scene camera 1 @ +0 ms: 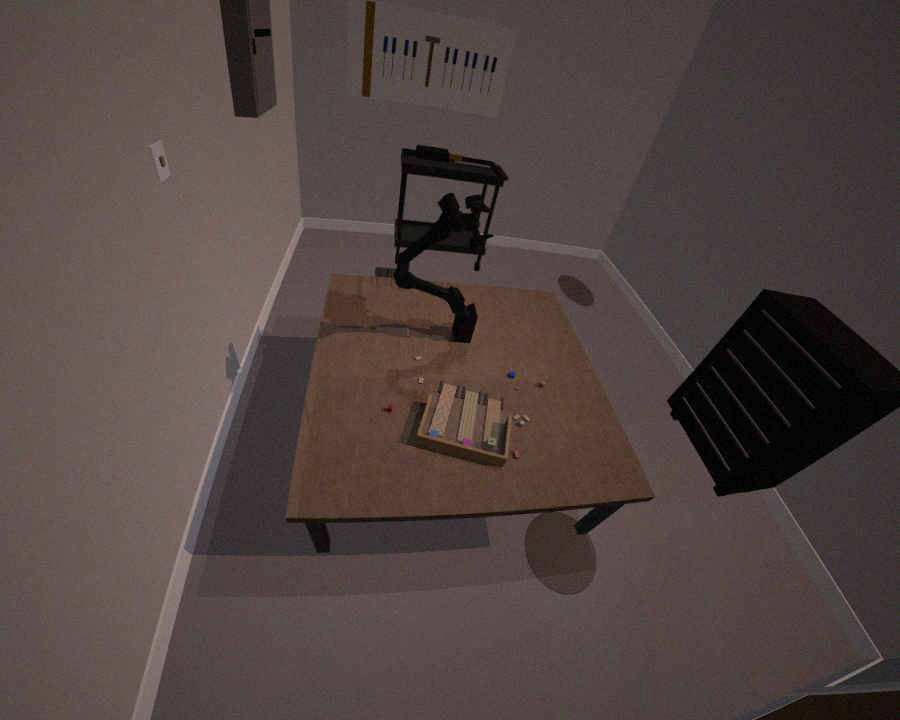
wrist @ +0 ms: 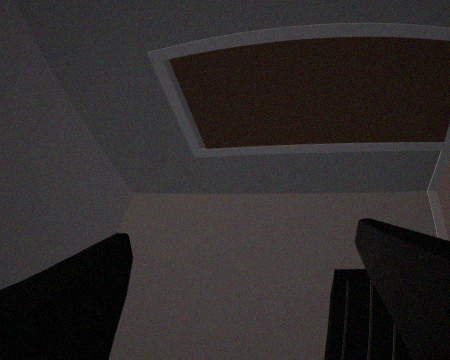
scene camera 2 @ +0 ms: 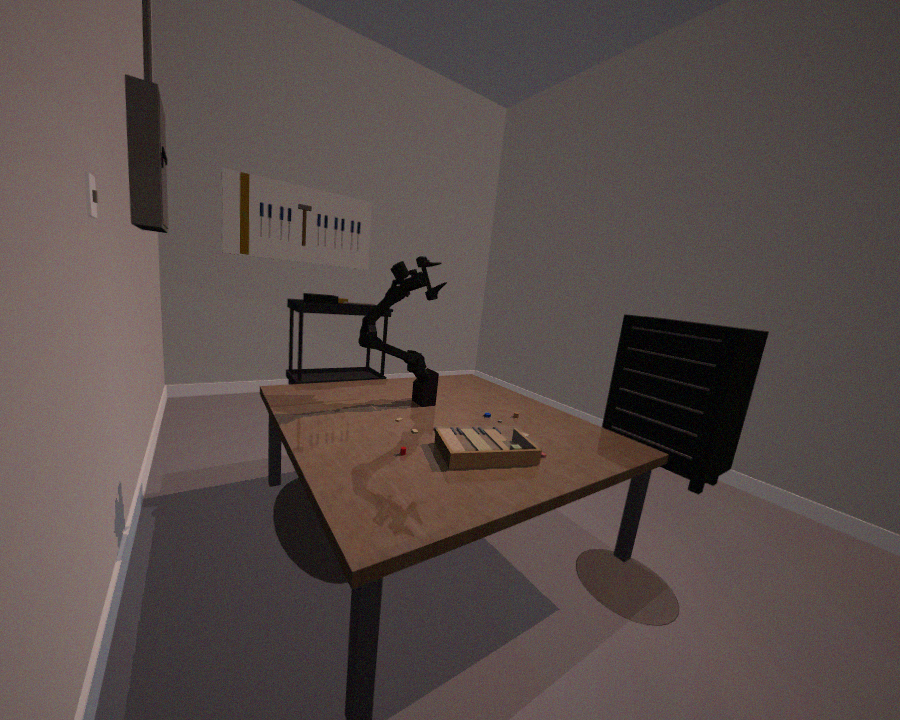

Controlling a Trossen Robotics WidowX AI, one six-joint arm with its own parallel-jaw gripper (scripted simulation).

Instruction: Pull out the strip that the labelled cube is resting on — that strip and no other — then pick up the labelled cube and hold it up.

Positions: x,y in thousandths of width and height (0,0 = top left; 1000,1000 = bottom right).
Note:
My gripper (scene camera 1: 547,312) is open, holding nothing.
My gripper also shows in the wrist view (wrist: 552,671).

